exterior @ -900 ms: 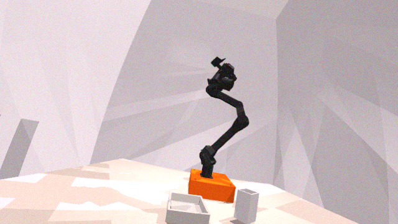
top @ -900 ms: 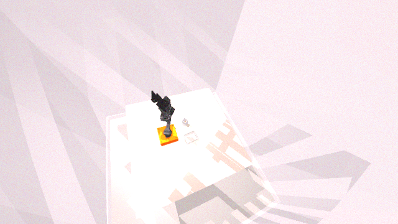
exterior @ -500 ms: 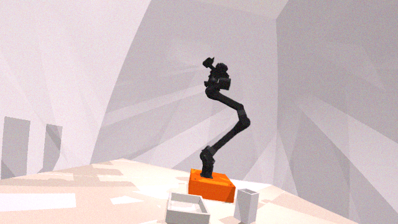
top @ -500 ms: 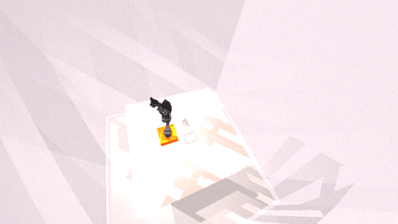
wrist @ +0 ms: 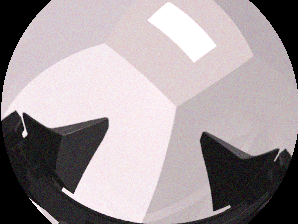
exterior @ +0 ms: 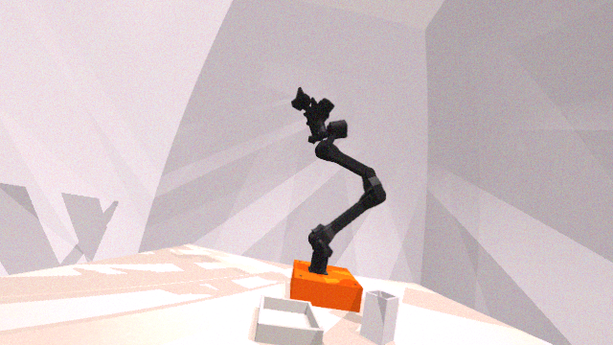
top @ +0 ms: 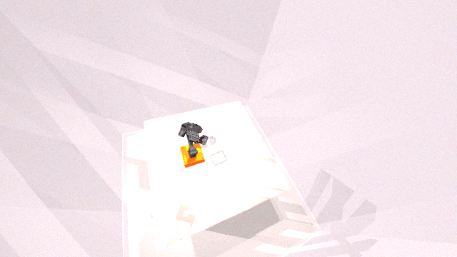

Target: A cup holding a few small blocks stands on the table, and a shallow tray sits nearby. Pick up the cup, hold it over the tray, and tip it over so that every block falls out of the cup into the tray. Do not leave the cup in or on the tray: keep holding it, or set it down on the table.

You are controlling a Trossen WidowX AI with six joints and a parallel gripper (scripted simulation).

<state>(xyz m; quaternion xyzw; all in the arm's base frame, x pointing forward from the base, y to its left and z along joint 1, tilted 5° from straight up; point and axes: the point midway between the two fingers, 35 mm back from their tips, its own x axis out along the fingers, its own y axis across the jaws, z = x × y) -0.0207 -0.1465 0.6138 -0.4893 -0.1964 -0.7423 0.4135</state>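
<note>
My gripper tip is 68 cm above the tan block, 27 cm to the right of it and 23 cm short of it. From my gripper tip the other things lie so: blue block (70 cm below, 28 cm to the left, 23 cm ahead); purple block (71 cm below, 27 cm to the left, 22 cm ahead); square cup (70 cm below, 28 cm to the left, 23 cm ahead).
</note>
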